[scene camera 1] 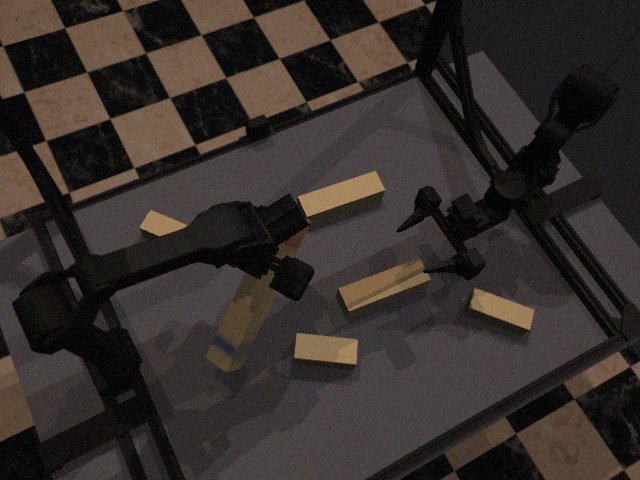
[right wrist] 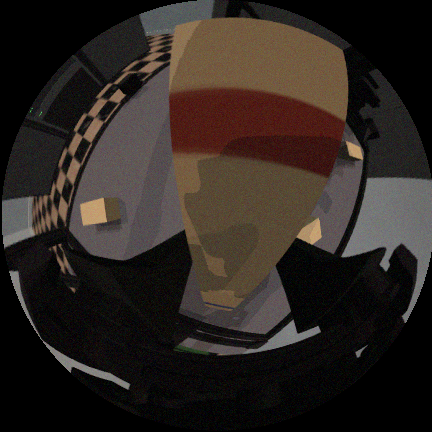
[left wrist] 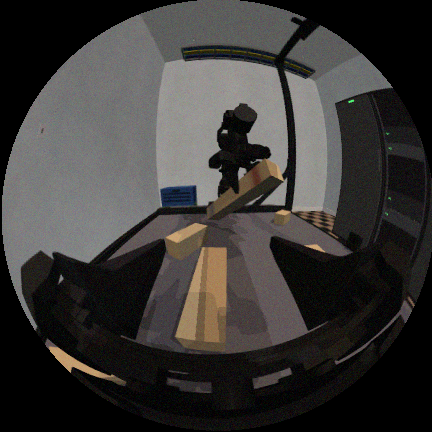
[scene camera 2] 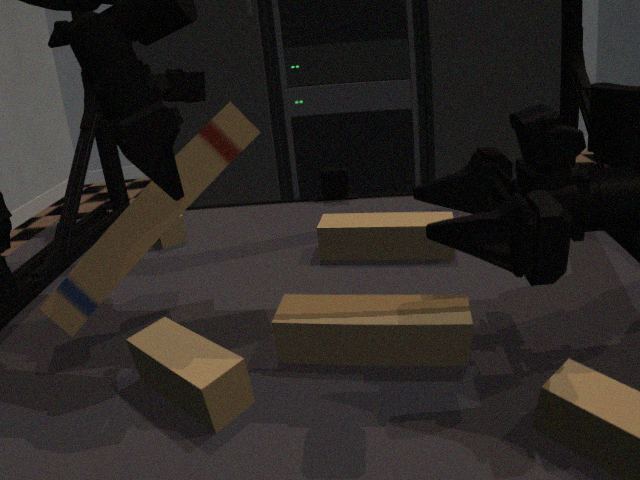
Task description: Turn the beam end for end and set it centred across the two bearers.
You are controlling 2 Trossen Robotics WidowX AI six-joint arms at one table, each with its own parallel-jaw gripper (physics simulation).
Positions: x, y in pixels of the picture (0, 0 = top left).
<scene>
my left gripper: open, holds nothing
my right gripper: holds a beam [scene camera 2: 153, 211]
</scene>
